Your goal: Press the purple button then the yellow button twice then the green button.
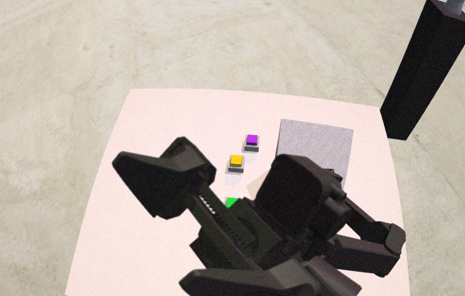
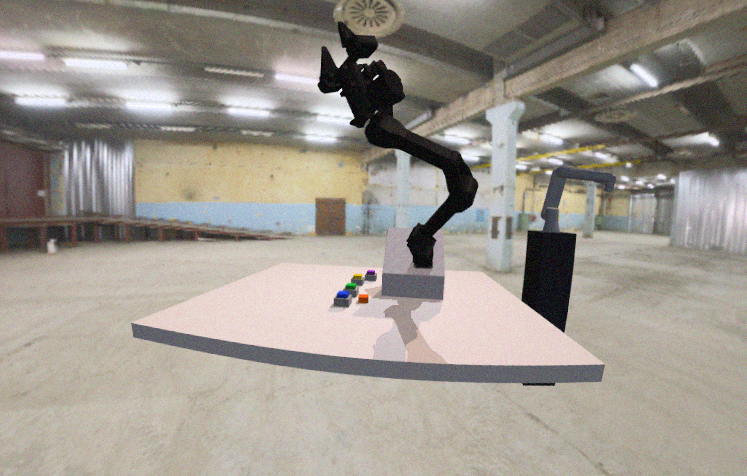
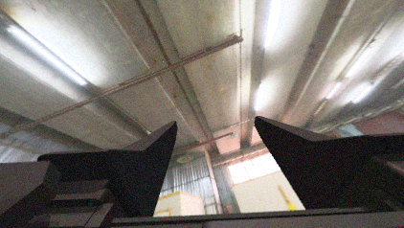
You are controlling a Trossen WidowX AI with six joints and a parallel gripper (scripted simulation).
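Now: the purple button 670 mm below my gripper tip, 550 mm to the right of it and 30 mm behind it. Also, from my gripper tip: green button: 670 mm below, 310 mm to the right, 10 mm ahead; blue button: 670 mm below, 210 mm to the right, 10 mm ahead; small orange block: 690 mm below, 250 mm to the right, 50 mm behind.
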